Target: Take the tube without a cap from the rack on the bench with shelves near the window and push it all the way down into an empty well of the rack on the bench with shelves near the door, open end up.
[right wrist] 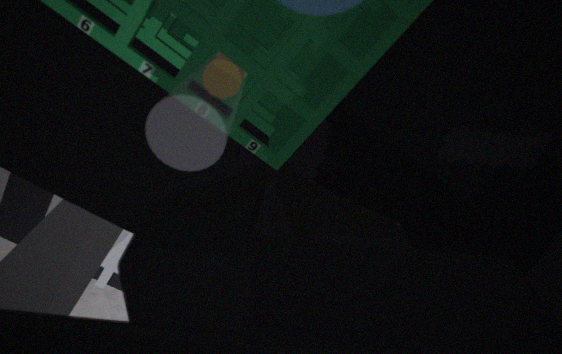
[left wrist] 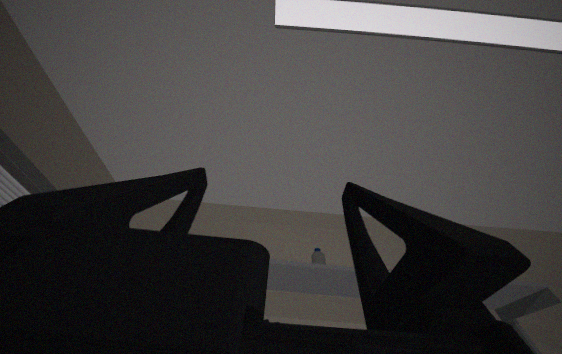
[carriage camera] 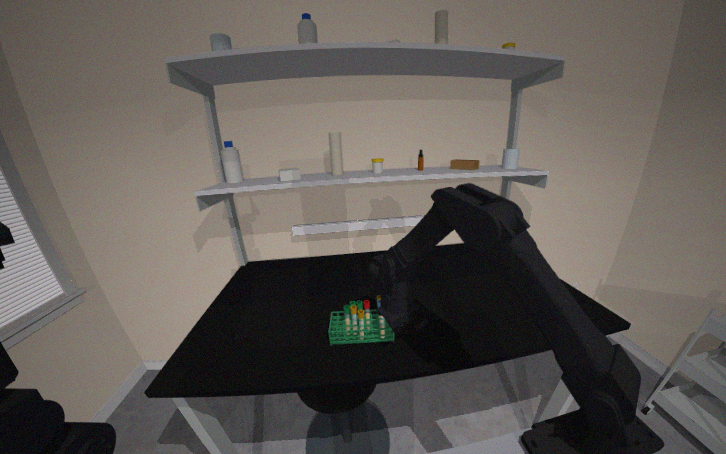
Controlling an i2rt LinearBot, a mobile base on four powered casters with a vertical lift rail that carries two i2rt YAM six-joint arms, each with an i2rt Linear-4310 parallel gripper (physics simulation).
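Note:
The tube without a cap (carriage camera: 382, 327) (right wrist: 186, 134) stands in the green rack (carriage camera: 335, 341) (right wrist: 276, 161) near its right front corner, about at column 8, with its pale open end up. The rack stands on the black bench and also holds several tubes with green, orange and red caps. My right gripper (carriage camera: 397, 322) is shut and empty, low over the right end of the rack, close to the tube; its fingers are too dark to make out in the right wrist view. My left gripper (left wrist: 275, 183) is open and empty, pointing up towards the ceiling. The other rack does not show.
The black bench (carriage camera: 256, 342) has two wall shelves (carriage camera: 364, 61) (carriage camera: 256, 186) above it with bottles and jars. A blinded window (carriage camera: 26, 251) is at the left, a cart (carriage camera: 675, 356) at the right, and a dark round stool (carriage camera: 336, 398) under the front edge.

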